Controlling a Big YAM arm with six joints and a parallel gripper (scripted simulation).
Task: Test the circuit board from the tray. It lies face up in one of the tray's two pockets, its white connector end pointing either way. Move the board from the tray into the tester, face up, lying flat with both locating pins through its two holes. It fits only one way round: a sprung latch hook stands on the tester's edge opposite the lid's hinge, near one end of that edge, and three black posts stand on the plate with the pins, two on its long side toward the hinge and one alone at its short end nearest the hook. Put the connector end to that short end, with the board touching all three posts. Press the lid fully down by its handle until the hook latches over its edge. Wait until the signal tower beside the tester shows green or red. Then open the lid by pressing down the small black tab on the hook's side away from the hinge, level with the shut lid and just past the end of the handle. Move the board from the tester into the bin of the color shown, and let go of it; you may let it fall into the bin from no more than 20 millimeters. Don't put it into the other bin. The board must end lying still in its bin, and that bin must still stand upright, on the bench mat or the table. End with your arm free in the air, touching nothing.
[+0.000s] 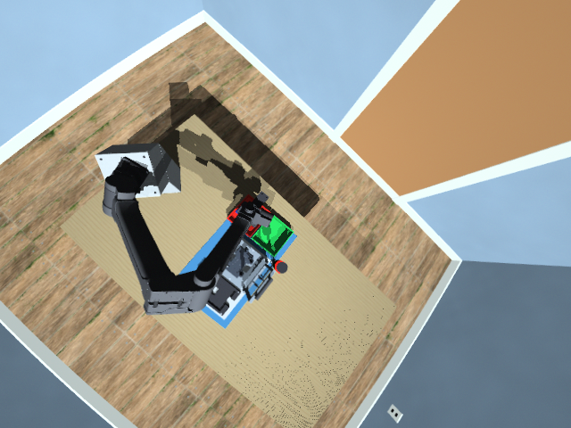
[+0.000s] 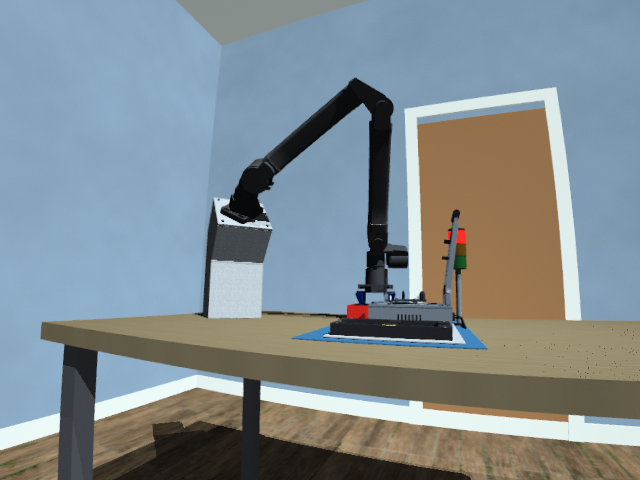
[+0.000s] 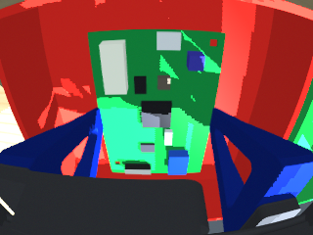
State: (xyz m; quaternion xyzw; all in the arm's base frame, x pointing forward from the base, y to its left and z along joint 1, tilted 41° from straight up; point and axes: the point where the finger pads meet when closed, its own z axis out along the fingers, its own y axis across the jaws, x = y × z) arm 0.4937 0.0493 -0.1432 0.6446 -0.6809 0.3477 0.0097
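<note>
My gripper is now right at the red bin. The rest, counted from my hand: green bin: 15 cm ahead, 3 cm to the right; green circuit board: right at my hand; black latch hook: 15 cm to the right, 7 cm above, 2 cm ahead.
</note>
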